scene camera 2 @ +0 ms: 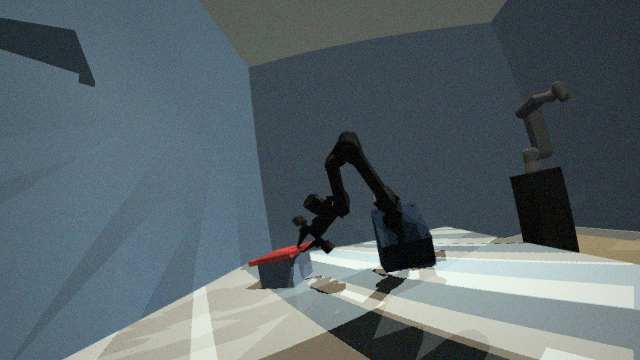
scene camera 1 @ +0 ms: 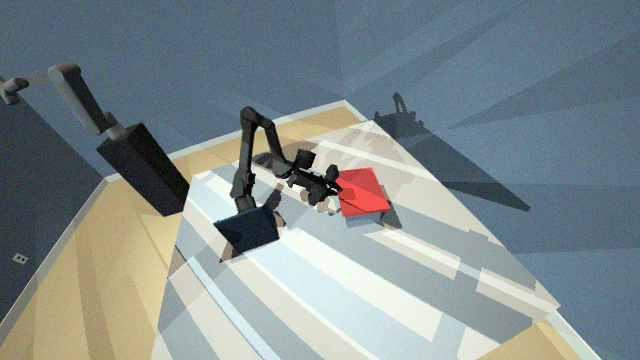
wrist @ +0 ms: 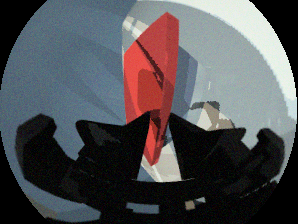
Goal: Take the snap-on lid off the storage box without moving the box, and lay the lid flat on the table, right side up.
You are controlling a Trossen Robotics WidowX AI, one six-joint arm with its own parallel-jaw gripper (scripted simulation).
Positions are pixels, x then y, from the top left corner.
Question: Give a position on a red lid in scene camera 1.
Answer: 362,194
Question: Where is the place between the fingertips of my gripper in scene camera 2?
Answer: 300,249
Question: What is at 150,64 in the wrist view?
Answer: A red lid.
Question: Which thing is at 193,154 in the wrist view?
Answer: My gripper.
